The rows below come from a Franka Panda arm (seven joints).
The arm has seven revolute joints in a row. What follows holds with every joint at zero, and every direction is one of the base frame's.
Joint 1 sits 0.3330 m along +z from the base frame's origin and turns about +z.
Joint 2 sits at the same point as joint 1 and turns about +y.
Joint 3 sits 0.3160 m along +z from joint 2 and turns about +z.
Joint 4 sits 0.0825 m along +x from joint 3 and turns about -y.
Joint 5 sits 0.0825 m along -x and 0.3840 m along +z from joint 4 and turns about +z.
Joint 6 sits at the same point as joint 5 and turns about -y.
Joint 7 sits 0.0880 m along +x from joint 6 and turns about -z.
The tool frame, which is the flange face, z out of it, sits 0.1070 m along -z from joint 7; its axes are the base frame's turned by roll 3.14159, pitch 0.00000 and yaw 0.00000 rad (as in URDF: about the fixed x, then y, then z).
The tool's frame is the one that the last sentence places.
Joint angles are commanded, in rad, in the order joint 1, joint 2, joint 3, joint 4, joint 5, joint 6, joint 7. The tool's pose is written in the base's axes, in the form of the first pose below.
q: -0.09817 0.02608 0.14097 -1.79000 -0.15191 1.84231 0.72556
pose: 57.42 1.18 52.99 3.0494 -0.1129 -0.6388
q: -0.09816 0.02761 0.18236 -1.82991 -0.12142 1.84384 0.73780
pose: 56.83 3.74 50.97 3.0489 -0.0638 -0.6171
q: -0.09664 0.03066 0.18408 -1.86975 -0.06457 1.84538 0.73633
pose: 56.25 4.33 48.88 3.0635 0.0034 -0.6297
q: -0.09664 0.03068 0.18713 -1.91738 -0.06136 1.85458 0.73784
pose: 55.54 4.48 46.72 3.0407 0.0344 -0.6290
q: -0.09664 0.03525 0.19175 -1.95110 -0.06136 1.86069 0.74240
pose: 55.01 4.69 44.96 3.0201 0.0588 -0.6293
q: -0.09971 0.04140 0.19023 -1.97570 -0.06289 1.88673 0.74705
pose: 54.91 4.42 43.70 3.0171 0.0619 -0.6366
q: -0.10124 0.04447 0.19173 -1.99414 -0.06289 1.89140 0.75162
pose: 54.60 4.40 42.73 3.0061 0.0744 -0.6415
